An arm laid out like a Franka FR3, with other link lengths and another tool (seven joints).
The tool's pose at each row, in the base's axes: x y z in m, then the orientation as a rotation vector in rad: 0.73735, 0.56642, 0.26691, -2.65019, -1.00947, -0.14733; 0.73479, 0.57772, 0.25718, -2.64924, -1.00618, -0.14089; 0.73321, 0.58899, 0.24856, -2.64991, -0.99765, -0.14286; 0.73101, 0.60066, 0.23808, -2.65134, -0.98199, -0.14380; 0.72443, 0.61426, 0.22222, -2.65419, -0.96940, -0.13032; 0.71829, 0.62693, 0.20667, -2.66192, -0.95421, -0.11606; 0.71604, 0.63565, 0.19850, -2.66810, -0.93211, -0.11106; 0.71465, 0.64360, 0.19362, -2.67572, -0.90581, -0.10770; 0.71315, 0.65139, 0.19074, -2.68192, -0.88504, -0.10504; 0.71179, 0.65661, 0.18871, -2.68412, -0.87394, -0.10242; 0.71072, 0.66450, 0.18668, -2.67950, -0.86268, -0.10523
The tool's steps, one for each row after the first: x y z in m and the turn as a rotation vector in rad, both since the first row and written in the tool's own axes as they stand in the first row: 0.00329, -0.00735, 0.01281, 0.00355, -0.00300, 0.00267; 0.00752, -0.01429, 0.02454, 0.00460, -0.00014, 0.00822; 0.01116, -0.02148, 0.03818, 0.00708, 0.00336, 0.01876; 0.01167, -0.03165, 0.05757, 0.01157, -0.00337, 0.02910; 0.01199, -0.04094, 0.07638, 0.01248, -0.01171, 0.04220; 0.01419, -0.04664, 0.08689, 0.01373, -0.01228, 0.05859; 0.01721, -0.05201, 0.09404, 0.01405, -0.01150, 0.07788; 0.02044, -0.05782, 0.09923, 0.01398, -0.01100, 0.09314; 0.02232, -0.06193, 0.10281, 0.01522, -0.01115, 0.10123; 0.02611, -0.06773, 0.10722, 0.02109, -0.00554, 0.10766
